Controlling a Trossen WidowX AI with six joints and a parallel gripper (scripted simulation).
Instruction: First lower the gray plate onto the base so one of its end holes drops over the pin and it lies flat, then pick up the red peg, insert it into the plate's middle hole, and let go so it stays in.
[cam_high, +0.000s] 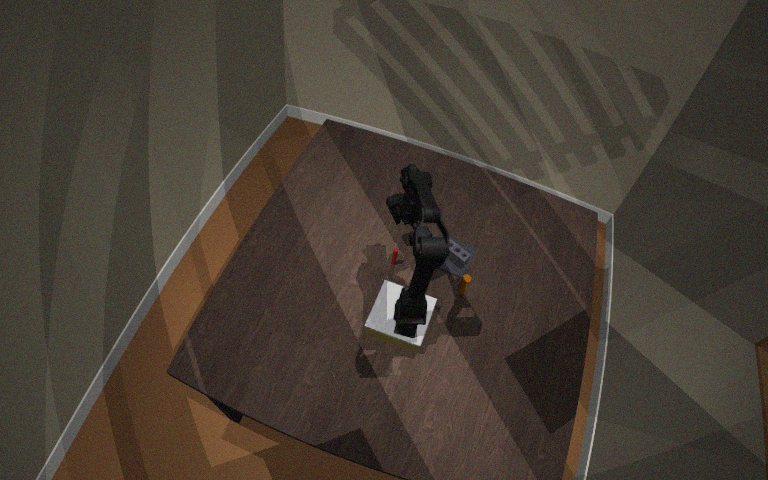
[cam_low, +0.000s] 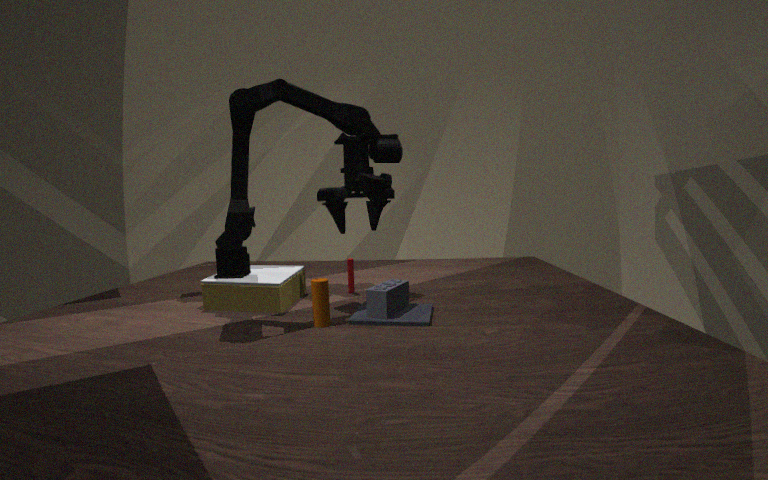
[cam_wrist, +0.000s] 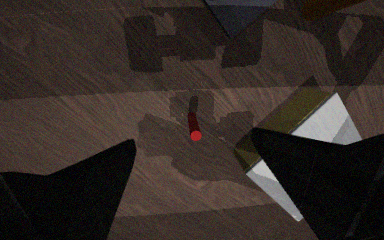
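The red peg is 100 mm below my gripper tip, 20 mm to the left of it and 20 mm behind it. Round my gripper tip: gray plate (180 mm to the right, 100 mm below, 60 mm ahead); orange cylinder (230 mm to the right, 100 mm below, 60 mm behind); dark base (170 mm to the right, 130 mm below, 70 mm ahead).
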